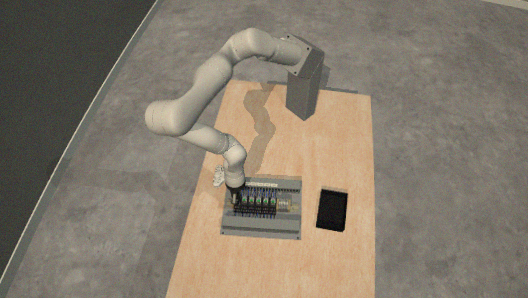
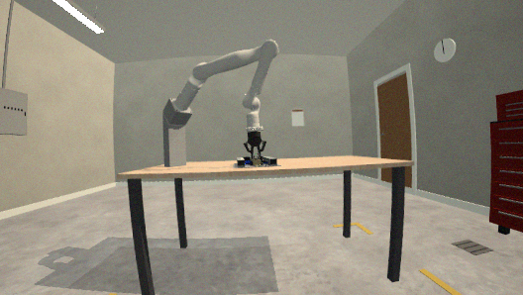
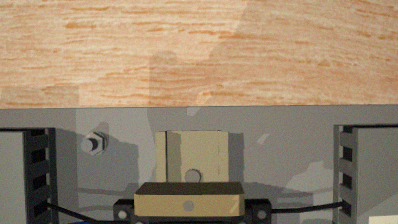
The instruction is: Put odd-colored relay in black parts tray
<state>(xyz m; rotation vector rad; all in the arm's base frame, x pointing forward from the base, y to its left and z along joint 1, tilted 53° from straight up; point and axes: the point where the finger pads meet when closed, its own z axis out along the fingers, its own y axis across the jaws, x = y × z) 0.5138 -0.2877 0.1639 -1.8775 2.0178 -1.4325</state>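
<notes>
My gripper is now 10 mm above the relay. The rest, counted from my hand: grey relay panel 30 mm ahead, 100 mm to the left, 40 mm below; then black parts tray 130 mm ahead, 360 mm to the left, 40 mm below.
</notes>
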